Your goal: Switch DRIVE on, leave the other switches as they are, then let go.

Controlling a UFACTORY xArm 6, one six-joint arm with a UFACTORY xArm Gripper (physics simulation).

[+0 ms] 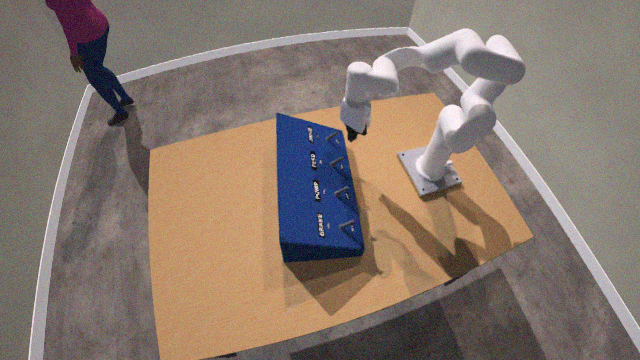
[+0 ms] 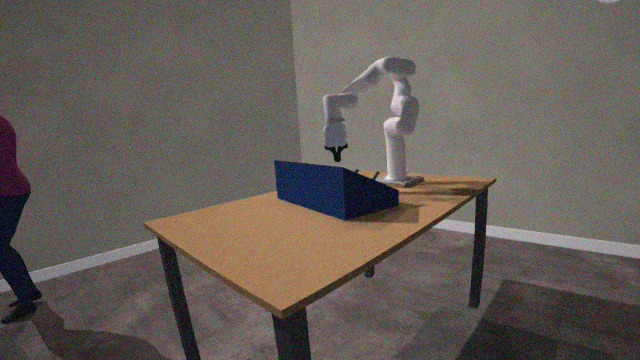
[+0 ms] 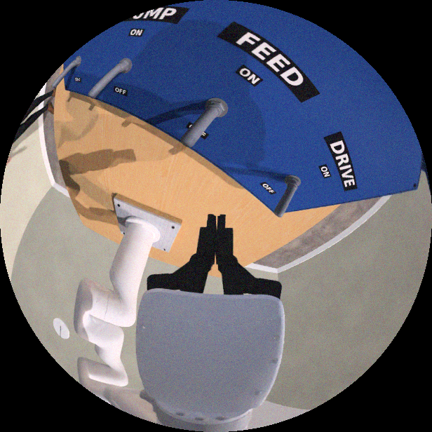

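Where they show: gripper, fingertip midpoint: (image 1: 351,139) (image 2: 337,161); arm's base, origin of the base link: (image 1: 430,168) (image 2: 397,178).
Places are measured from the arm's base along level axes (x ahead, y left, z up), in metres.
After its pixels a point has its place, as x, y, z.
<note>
The blue sloped console (image 1: 297,210) @(0.566, 0.123, 0.129) (image 2: 310,187) @(0.605, 0.020, 0.065) (image 3: 350,90) carries a row of grey levers. The DRIVE lever (image 1: 332,138) @(0.374, -0.167, 0.085) (image 3: 287,198) is at the end nearest my gripper and leans to the OFF side, away from the DRIVE label (image 1: 310,135) @(0.450, -0.179, 0.101) (image 3: 342,161). The FEED lever (image 1: 338,164) @(0.388, -0.047, 0.090) (image 3: 200,128), PUMP lever (image 1: 344,194) @(0.394, 0.062, 0.057) (image 3: 109,78) and BRAKE lever (image 1: 348,228) @(0.420, 0.186, 0.060) (image 3: 67,71) also lean to OFF. My gripper (image 1: 352,140) @(0.319, -0.110, 0.123) (image 2: 337,160) @(0.319, -0.110, 0.123) (image 3: 216,222) is shut and empty. It hangs beside the DRIVE end, above the console's low edge, apart from the lever.
The console stands on the wooden table (image 1: 210,225) @(0.865, 0.033, -0.021) (image 2: 290,260) @(0.946, 0.327, -0.021) (image 3: 210,182). The arm's base plate (image 1: 407,162) @(0.085, -0.049, 0.000) (image 2: 412,180) @(-0.015, 0.084, -0.005) (image 3: 171,235) is bolted on the table, on the low, lever side of the console. A person in a magenta top (image 1: 87,25) (image 2: 10,165) stands off the table.
</note>
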